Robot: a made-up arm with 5 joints. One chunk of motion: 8 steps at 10 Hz.
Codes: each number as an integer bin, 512 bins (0 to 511) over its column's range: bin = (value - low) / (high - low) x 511, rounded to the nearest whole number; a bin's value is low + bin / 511 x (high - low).
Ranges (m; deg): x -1..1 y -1..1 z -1..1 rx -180..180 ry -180..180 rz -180..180
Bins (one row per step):
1: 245 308 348 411 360 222
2: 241 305 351 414 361 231
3: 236 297 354 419 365 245
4: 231 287 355 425 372 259
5: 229 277 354 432 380 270
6: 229 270 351 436 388 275
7: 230 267 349 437 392 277
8: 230 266 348 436 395 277
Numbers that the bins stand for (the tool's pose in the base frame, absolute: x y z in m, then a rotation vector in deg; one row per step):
1: -0.0411 0.2055 0.3620 109.55 73.62 -23.60
2: -0.0568 0.1937 0.3738 111.66 74.32 -17.26
3: -0.0763 0.1624 0.3855 115.19 77.14 -7.40
4: -0.0959 0.1233 0.3894 119.41 82.07 2.47
5: -0.1037 0.0841 0.3855 124.34 87.71 10.22
6: -0.1037 0.0568 0.3738 127.16 93.35 13.74
7: -0.0998 0.0450 0.3659 127.87 96.16 15.15
8: -0.0998 0.0411 0.3620 127.16 98.28 15.15

